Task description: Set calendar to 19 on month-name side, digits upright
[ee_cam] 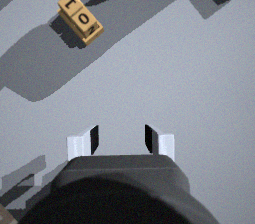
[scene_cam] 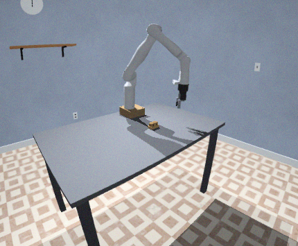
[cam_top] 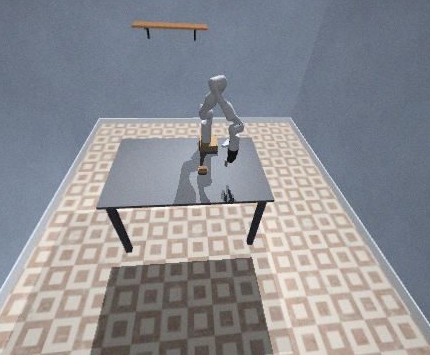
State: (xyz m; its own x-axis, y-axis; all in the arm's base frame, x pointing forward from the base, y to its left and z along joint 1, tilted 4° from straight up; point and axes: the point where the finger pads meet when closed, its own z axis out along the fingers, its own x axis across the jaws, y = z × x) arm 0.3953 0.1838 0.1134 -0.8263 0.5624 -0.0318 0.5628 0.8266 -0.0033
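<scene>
My hand is 190 mm to the left of the wooden tray, 140 mm above it and 50 mm past it.
</scene>
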